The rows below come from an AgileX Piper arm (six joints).
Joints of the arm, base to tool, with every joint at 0 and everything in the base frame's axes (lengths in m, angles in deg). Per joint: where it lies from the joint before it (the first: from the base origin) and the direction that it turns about. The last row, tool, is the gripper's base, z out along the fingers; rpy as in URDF.
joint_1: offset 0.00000 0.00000 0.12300 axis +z
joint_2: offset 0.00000 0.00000 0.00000 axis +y
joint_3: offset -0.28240 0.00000 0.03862 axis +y
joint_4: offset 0.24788 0.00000 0.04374 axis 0.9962 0 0.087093
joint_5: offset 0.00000 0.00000 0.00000 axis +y
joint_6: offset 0.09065 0.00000 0.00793 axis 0.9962 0 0.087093
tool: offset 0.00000 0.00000 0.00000 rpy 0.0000 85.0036 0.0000
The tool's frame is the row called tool.
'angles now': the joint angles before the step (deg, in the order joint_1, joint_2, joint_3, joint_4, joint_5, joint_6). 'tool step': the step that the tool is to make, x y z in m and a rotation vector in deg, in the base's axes. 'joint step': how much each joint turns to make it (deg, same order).
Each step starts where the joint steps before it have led.
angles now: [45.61 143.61 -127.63 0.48 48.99 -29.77]
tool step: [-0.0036 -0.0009 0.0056 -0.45 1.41 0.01]
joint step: [0.11 -0.70 -0.11 0.70 2.12 0.00]
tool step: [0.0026 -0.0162 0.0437 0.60 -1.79 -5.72]
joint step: [-0.88 -4.94 0.04 -3.90 3.28 6.11]
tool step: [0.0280 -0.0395 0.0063 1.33 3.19 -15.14]
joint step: [-4.79 -0.90 -0.02 -2.69 3.09 11.91]
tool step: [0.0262 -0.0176 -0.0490 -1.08 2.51 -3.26]
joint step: [-3.35 5.48 0.00 0.64 -2.84 0.09]
